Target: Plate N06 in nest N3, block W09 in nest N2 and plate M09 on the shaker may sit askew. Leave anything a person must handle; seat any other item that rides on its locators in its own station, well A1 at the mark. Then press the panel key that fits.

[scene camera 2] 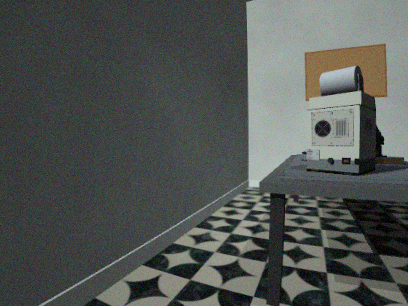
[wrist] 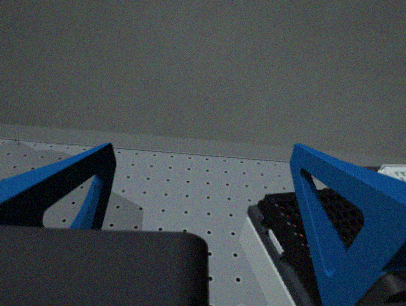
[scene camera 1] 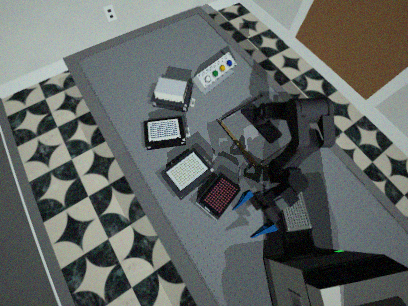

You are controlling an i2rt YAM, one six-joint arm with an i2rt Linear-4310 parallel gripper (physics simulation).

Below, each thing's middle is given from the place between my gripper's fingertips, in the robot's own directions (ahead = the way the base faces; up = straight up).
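Labels:
The red-welled plate (scene camera 1: 218, 198) is where I see it now, 70 mm below my hand and 110 mm to the right of it, and 20 mm behind it.

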